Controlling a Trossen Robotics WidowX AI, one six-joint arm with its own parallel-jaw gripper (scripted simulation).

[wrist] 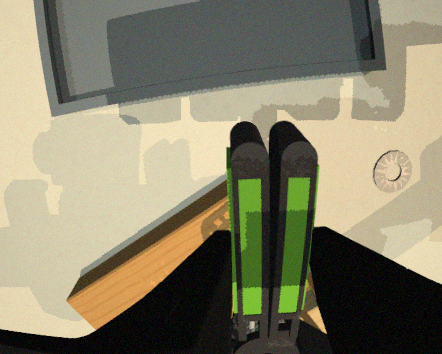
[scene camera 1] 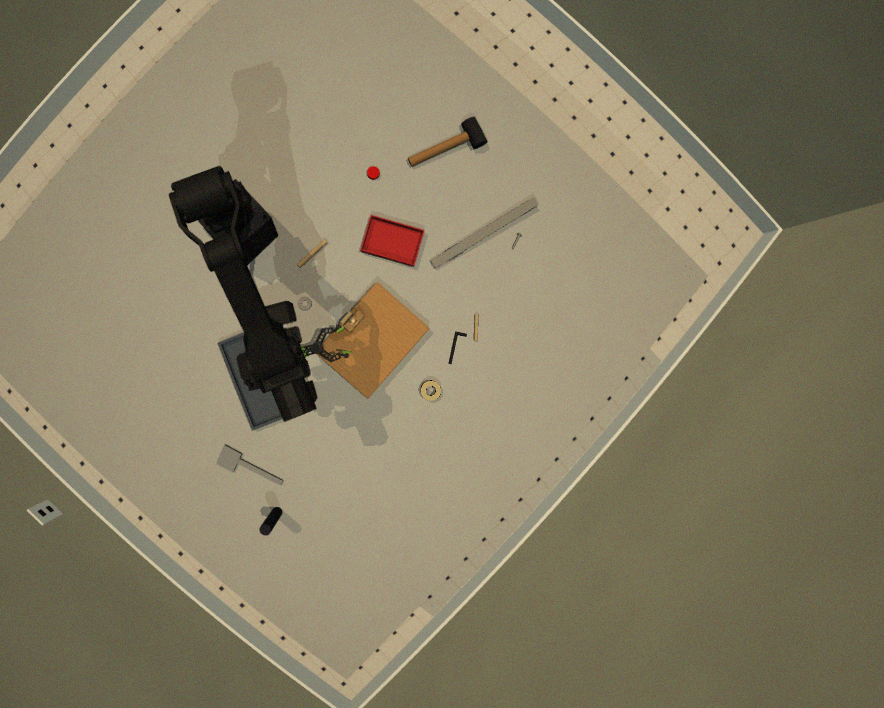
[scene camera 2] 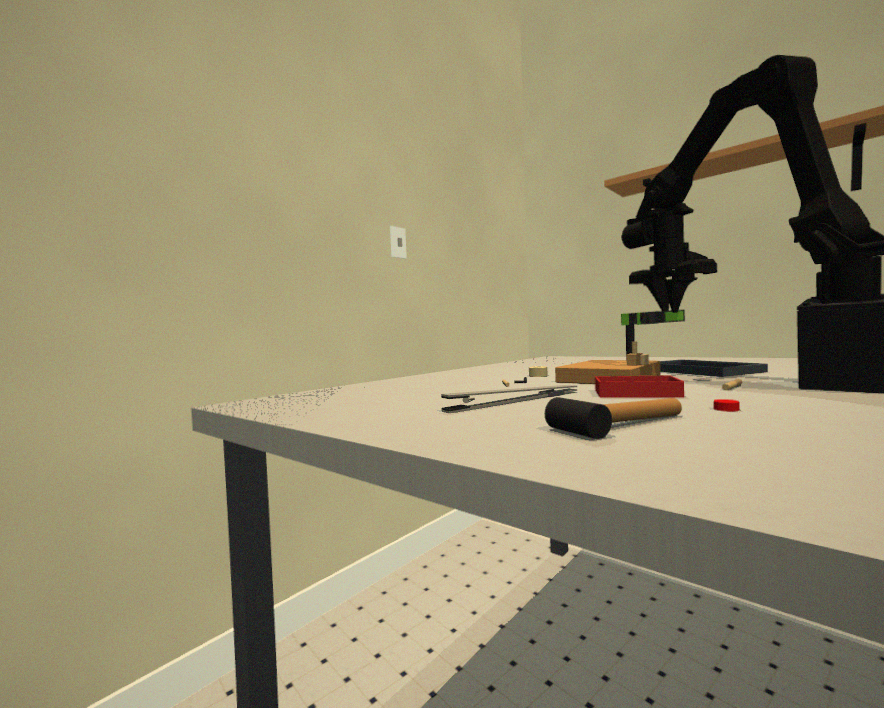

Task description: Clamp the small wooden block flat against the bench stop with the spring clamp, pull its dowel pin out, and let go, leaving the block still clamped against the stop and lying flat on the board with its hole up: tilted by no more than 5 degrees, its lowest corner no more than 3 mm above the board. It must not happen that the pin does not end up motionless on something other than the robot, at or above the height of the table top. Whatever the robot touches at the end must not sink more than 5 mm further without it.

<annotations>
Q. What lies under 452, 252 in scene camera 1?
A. A grey bar.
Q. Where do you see a grey tray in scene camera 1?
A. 259, 408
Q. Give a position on a mallet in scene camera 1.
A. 473, 132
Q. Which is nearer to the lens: the red tray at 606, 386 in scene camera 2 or the mallet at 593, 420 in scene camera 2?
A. The mallet.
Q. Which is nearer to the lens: the mallet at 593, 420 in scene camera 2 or the grey bar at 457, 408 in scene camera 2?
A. The mallet.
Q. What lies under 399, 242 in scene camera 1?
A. A red tray.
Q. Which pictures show the mallet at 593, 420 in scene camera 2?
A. Scene camera 1 and scene camera 2 only.
</annotations>
